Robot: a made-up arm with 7 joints.
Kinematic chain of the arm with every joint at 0, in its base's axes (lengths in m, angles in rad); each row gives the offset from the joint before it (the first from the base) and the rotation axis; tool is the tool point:
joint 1: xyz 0 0 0.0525 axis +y
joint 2: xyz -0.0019 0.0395 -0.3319 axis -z
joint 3: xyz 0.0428 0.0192 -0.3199 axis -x
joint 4: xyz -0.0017 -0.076 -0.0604 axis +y
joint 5: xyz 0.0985 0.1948 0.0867 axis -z
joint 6: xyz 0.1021 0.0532 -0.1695 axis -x
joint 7: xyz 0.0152 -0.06 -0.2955 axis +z
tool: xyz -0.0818 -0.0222 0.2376
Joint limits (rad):
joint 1: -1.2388..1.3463
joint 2: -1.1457..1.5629
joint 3: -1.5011..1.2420
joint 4: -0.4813..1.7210
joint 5: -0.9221..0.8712
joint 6: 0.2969..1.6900
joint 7: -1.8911..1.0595
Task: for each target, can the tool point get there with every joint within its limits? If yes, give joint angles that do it. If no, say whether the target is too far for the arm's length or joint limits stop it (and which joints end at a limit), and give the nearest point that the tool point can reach.
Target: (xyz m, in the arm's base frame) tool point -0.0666 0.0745 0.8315
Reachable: no: joint limits stop it (at a limit: joint 1, joint 2, joint 3, joint 6, joint 7) | nearest point -0.4887 0.0971 0.2414 | short by 0.726 m
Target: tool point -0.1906 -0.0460 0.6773
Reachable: no: joint limits stop it (at a limit: joint 1, joint 2, joint 3, joint 6, joint 7) | nearest point -0.4895 0.0485 0.2360 | short by 0.541 m
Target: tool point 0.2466 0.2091 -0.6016
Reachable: yes | joints -0.0972 0.1480 -0.8768 0.3578 -0.2469 1.0799 -0.0771
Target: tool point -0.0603 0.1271 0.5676
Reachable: no: joint limits stop it (at a limit: joint 1, joint 2, joint 3, joint 6, joint 7) | nearest point -0.4703 0.1150 0.2247 | short by 0.535 m
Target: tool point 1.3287 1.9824 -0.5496
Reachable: no: too far | nearest point 0.7273 0.4100 -0.2771 | short by 1.705 m
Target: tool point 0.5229 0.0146 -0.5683
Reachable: yes | joints -0.4799 1.1653 -0.3349 1.3036 0.7331 1.5313 0.2930
